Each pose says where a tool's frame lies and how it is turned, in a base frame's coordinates. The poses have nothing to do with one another.
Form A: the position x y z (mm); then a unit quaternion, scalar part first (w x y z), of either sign.
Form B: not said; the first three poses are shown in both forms.
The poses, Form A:
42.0, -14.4, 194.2, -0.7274, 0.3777, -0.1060, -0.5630
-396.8, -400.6, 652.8, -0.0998, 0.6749, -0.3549, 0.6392
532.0, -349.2, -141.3, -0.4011, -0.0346, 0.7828, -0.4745
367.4, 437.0, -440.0, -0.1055, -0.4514, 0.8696, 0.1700
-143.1, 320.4, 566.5, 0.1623, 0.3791, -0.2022, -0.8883
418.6, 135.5, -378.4, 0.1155, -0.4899, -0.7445, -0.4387
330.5, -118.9, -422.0, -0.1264, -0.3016, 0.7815, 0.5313
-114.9, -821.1, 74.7, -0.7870, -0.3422, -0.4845, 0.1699
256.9, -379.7, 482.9, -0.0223, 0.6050, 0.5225, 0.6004
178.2, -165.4, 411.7, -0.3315, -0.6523, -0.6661, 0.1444
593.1, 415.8, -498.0, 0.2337, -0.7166, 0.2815, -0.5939
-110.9, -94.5, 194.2, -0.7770, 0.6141, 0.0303, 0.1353
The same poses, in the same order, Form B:
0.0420, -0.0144, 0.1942, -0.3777, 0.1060, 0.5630, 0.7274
-0.3968, -0.4006, 0.6528, -0.6749, 0.3549, -0.6392, 0.0998
0.5320, -0.3492, -0.1413, 0.0346, -0.7828, 0.4745, 0.4011
0.3674, 0.4370, -0.4400, 0.4514, -0.8696, -0.1700, 0.1055
-0.1431, 0.3204, 0.5665, 0.3791, -0.2022, -0.8883, 0.1623
0.4186, 0.1355, -0.3784, -0.4899, -0.7445, -0.4387, 0.1155
0.3305, -0.1189, -0.4220, 0.3016, -0.7815, -0.5313, 0.1264
-0.1149, -0.8211, 0.0747, 0.3422, 0.4845, -0.1699, 0.7870
0.2569, -0.3797, 0.4829, -0.6050, -0.5225, -0.6004, 0.0223
0.1782, -0.1654, 0.4117, 0.6523, 0.6661, -0.1444, 0.3315
0.5931, 0.4158, -0.4980, -0.7166, 0.2815, -0.5939, 0.2337
-0.1109, -0.0945, 0.1942, -0.6141, -0.0303, -0.1353, 0.7770

